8 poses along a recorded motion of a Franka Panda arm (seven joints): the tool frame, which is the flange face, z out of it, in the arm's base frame.
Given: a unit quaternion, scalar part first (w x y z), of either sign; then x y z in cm.
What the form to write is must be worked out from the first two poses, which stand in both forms.
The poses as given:
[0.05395 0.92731 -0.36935 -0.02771 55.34 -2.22 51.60]
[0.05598 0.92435 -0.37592 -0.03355 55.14 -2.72 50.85]
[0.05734 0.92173 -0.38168 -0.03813 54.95 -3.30 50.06]
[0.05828 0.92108 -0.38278 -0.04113 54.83 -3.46 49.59]
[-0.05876 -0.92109 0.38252 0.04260 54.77 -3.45 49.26]
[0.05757 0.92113 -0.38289 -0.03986 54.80 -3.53 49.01]
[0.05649 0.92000 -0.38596 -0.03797 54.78 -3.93 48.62]
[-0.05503 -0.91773 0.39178 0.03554 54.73 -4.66 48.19]
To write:
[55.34 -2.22 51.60 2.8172 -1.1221 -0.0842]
[55.14 -2.72 50.85 2.8048 -1.1407 -0.1018]
[54.95 -3.30 50.06 2.7945 -1.1572 -0.1156]
[54.83 -3.46 49.59 2.7910 -1.1599 -0.1246]
[54.77 -3.45 49.26 2.7902 -1.1587 -0.1290]
[54.80 -3.53 49.01 2.7923 -1.1607 -0.1208]
[54.78 -3.93 48.62 2.7907 -1.1708 -0.1152]
[54.73 -4.66 48.19 2.7863 -1.1895 -0.1079]

